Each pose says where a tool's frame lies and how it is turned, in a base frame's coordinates. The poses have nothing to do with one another.
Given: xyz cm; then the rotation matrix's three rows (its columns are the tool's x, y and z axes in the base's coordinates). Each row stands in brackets.
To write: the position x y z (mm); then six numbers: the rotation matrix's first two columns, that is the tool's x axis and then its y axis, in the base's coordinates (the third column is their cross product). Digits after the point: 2 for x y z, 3 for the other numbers.
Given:
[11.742 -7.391 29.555], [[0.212 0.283 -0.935], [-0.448 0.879 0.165], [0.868 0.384 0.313]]
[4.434 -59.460 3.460], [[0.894 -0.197 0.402], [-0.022 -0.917 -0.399], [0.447 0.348 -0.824]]
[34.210 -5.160 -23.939], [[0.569 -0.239 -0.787], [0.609 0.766 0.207], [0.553 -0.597 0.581]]
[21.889 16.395 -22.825], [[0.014 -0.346 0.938], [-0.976 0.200 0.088], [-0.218 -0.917 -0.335]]
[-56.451 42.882 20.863], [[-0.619 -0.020 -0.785], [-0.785 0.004 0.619], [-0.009 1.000 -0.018]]
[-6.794 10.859 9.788], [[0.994 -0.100 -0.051], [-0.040 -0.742 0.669], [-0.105 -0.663 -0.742]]
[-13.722 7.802 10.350], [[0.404 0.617 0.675], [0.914 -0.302 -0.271], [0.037 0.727 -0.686]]
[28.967 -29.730 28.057], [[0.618 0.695 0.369], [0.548 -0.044 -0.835], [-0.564 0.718 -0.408]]
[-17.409 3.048 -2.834], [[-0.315 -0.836 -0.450], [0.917 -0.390 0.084], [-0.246 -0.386 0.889]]
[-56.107 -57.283 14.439], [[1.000 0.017 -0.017], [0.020 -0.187 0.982], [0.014 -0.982 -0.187]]
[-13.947 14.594 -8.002], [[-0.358 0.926 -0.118], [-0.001 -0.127 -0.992], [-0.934 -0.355 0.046]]
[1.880 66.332 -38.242], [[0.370 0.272 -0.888], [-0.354 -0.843 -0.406], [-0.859 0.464 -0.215]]
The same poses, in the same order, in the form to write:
117.42 -73.91 295.55 0.212 -0.448 0.868 0.283 0.879 0.384
44.34 -594.60 34.60 0.894 -0.022 0.447 -0.197 -0.917 0.348
342.10 -51.60 -239.39 0.569 0.609 0.553 -0.239 0.766 -0.597
218.89 163.95 -228.25 0.014 -0.976 -0.218 -0.346 0.200 -0.917
-564.51 428.82 208.63 -0.619 -0.785 -0.009 -0.020 0.004 1.000
-67.94 108.59 97.88 0.994 -0.040 -0.105 -0.100 -0.742 -0.663
-137.22 78.02 103.50 0.404 0.914 0.037 0.617 -0.302 0.727
289.67 -297.30 280.57 0.618 0.548 -0.564 0.695 -0.044 0.718
-174.09 30.48 -28.34 -0.315 0.917 -0.246 -0.836 -0.390 -0.386
-561.07 -572.83 144.39 1.000 0.020 0.014 0.017 -0.187 -0.982
-139.47 145.94 -80.02 -0.358 -0.001 -0.934 0.926 -0.127 -0.355
18.80 663.32 -382.42 0.370 -0.354 -0.859 0.272 -0.843 0.464

